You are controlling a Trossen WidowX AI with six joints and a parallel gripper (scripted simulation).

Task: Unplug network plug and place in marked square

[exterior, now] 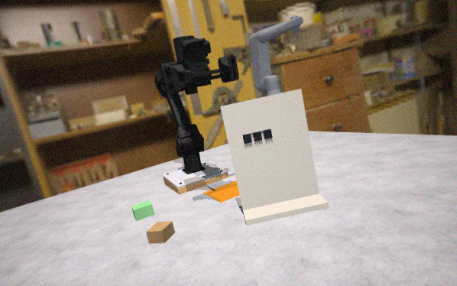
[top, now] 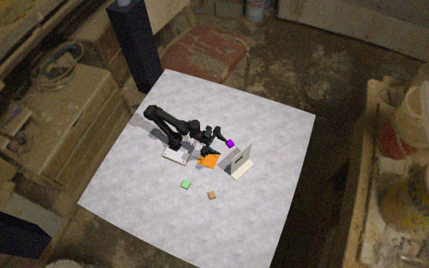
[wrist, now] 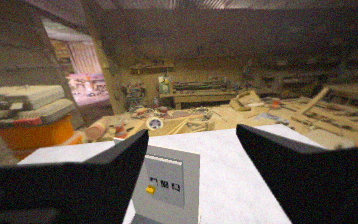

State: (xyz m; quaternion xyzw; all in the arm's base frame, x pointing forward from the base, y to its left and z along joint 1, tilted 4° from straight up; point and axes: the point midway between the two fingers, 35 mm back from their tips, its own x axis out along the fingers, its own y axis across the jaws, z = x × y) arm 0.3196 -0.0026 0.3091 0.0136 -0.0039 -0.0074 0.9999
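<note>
Now: gripper tip 70 mm short of the yellow network plug, 70 mm to the right of it and 150 mm above it. The rest, counted from my gripper tip: purple cube (50 mm behind, 190 mm to the left, 300 mm below); then grey panel (90 mm ahead, 50 mm to the left, 210 mm below); then orange marked square (130 mm behind, 30 mm to the left, 320 mm below).
</note>
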